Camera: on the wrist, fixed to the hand. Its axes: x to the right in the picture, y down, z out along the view.
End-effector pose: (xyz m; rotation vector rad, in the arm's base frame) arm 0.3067 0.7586 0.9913 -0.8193 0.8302 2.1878
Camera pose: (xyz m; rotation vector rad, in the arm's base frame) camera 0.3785 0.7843 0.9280 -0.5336 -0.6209 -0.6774
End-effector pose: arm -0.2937 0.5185 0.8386 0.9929 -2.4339 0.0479
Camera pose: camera -0.2237 0.4546 0.8674 -2.7541 -1.0791 0.7187
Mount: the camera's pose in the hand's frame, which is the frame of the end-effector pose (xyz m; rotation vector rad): 0.0123 -0.0888 -0.0421 -0.1314 0.1756 3.1270
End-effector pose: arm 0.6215 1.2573 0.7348 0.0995 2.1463 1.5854
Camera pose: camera 0.6124 1.1947 0.6586 -1.6980 0.1026 -0.6209
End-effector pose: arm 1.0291 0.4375 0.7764 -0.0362 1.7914 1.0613
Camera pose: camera 1.0335 0.3602 0.7147 -1.6955 -0.0668 -1.3074
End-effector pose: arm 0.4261 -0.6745 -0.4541 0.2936 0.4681 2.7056
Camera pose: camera 0.4330 -0.6039 -0.5232 -0.2117 0.2699 -0.4142
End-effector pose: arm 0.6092 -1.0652 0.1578 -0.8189 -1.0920 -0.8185
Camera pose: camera 0.5521 -1.1447 0.1728 -1.2736 1.0709 1.6734
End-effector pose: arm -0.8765 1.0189 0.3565 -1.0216 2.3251 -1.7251
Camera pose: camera -0.8629 1.0338 0.4535 1.8923 0.8688 0.1130
